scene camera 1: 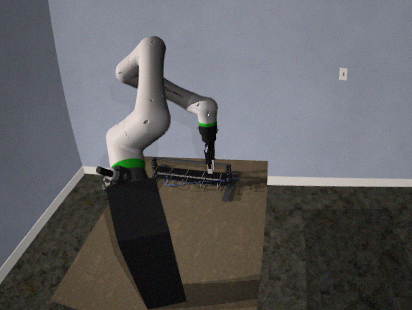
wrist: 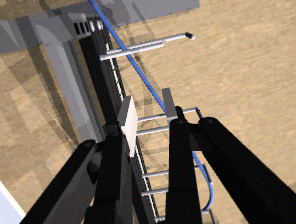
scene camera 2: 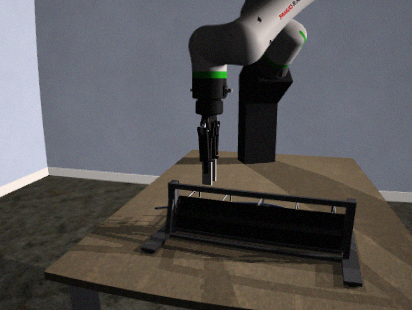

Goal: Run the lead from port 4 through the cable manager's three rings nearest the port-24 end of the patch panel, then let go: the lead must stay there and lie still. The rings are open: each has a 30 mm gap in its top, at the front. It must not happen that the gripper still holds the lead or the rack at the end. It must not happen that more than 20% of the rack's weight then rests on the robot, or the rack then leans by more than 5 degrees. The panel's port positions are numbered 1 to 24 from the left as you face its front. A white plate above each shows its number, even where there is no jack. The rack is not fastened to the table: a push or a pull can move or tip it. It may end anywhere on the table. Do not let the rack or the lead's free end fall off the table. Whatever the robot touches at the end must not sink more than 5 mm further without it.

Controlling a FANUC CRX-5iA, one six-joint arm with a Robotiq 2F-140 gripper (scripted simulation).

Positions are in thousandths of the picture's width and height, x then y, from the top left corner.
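Looking through scene camera 2, I can see a black rack (scene camera 2: 771,747) together with my gripper (scene camera 2: 508,589). The wrist view gives me both as well: the rack (wrist: 184,132) is there, and so is my gripper (wrist: 505,467).
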